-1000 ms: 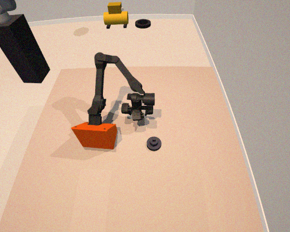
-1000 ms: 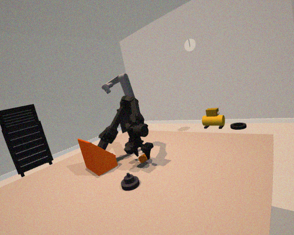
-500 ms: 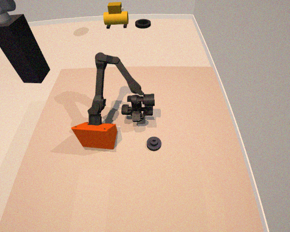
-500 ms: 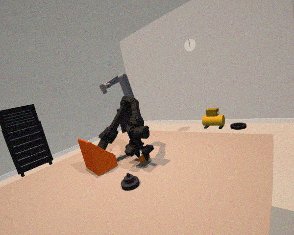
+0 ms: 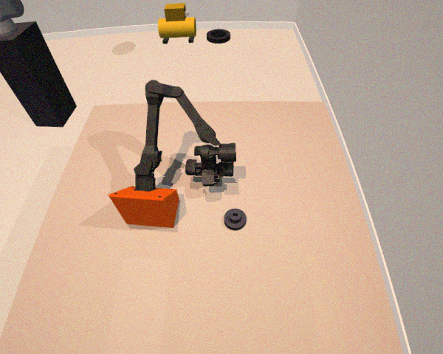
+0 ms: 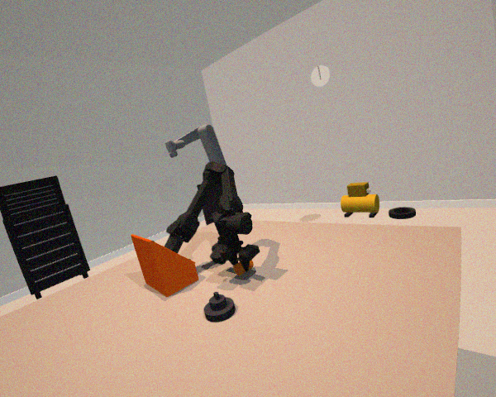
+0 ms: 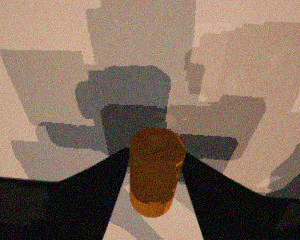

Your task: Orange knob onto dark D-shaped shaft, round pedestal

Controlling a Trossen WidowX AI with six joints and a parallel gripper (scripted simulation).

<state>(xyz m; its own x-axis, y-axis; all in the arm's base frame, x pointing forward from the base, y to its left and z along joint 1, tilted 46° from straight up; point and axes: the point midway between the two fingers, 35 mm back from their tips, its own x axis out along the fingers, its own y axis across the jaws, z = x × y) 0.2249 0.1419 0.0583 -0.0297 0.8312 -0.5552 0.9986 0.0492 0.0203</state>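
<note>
My gripper tip is now 1 cm to the right of the orange knob and 1 cm below it. Round my gripper tip: dark round pedestal 19 cm to the right, 12 cm ahead, 2 cm above.
</note>
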